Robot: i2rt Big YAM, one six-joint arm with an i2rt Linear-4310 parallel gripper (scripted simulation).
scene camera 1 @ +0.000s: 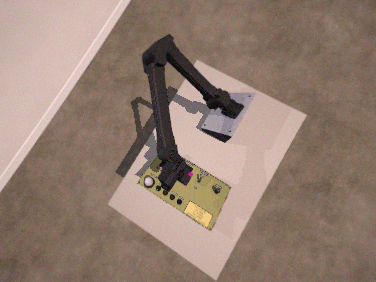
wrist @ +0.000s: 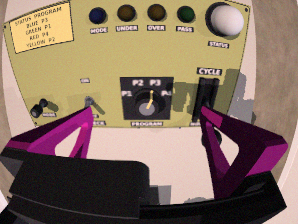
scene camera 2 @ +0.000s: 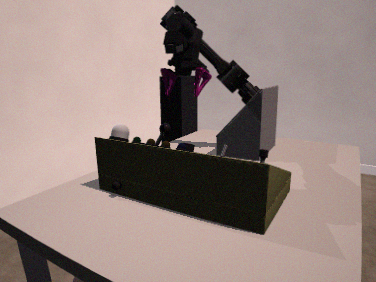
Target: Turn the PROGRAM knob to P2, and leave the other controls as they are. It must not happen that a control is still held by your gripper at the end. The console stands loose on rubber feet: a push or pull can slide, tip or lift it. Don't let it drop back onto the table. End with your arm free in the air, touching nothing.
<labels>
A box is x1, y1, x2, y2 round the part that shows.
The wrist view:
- my gripper: [0, 106, 287, 223]
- olive console: [2, 0, 250, 146]
</labels>
